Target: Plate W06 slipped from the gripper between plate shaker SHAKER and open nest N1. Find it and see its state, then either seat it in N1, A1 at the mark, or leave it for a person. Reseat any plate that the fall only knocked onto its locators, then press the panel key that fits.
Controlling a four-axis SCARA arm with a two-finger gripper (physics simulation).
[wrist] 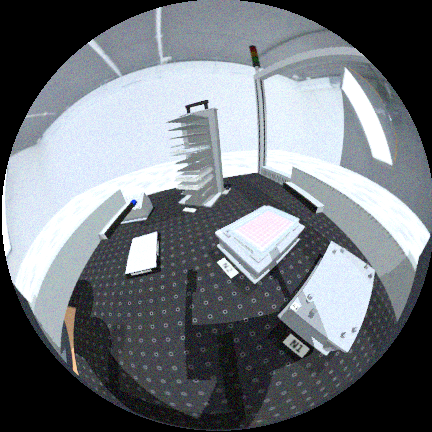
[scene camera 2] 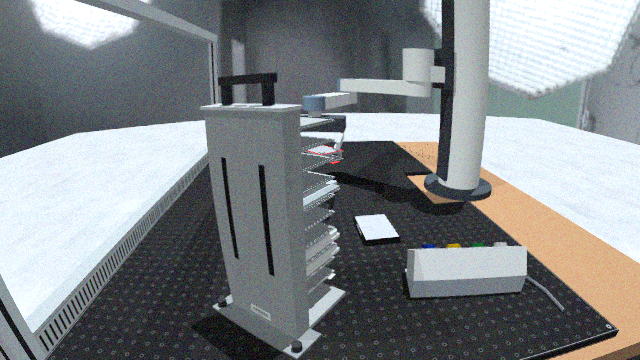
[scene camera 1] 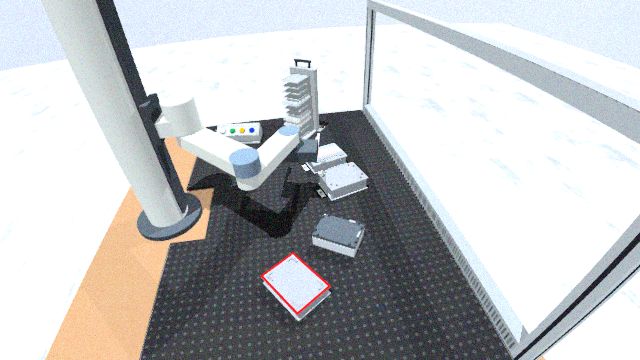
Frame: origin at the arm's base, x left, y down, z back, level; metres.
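Where they show: gripper, fingertip midpoint: (wrist: pixel 204 182); arm's base, origin of the base link: (scene camera 2: pixel 457 187) (scene camera 1: pixel 170 216).
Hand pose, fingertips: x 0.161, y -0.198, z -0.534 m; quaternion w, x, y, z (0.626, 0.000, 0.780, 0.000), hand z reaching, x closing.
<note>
Each offset is from my fingertips to the top centre of the thing. "spot": to the spot under its first point.
My gripper (scene camera 1: pixel 308 151) (wrist: pixel 204 182) is open and empty, above the deck near N2. Nest N1 {dx -0.125, dy +0.119, dz -0.156 m} (scene camera 1: pixel 343 179) (wrist: pixel 336 300) is a light block with locator pins on its bare top. Beside it, a plate with pink wells {dx +0.054, dy +0.117, dz -0.116 m} (wrist: pixel 265 229) sits on nest N2 {dx +0.059, dy +0.134, dz -0.115 m} (wrist: pixel 239 257); I cannot tell whether it lies fully on its locators. A block with a dark top {spot: dx -0.410, dy +0.130, dz -0.082 m} (scene camera 1: pixel 339 231), seemingly SHAKER, bears no plate. I cannot make out any plate as W06. The panel {dx +0.358, dy +0.101, dz +0.283 m} (scene camera 1: pixel 240 133) (scene camera 2: pixel 467 270) (wrist: pixel 141 212) has white, green, yellow and blue keys in scene camera 1.
A tall plate rack (scene camera 1: pixel 313 100) (scene camera 2: pixel 255 210) (wrist: pixel 216 150) stands past N2. A flat white-topped pad {dx +0.127, dy +0.171, dz +0.160 m} (scene camera 2: pixel 377 227) (wrist: pixel 143 253) lies between panel and nests. A red-edged white tray {dx -0.555, dy +0.139, dz +0.076 m} (scene camera 1: pixel 296 284) lies beyond SHAKER. The arm's column (scene camera 1: pixel 120 110) (scene camera 2: pixel 467 100) and a railed window frame (scene camera 1: pixel 370 60) flank the deck.
</note>
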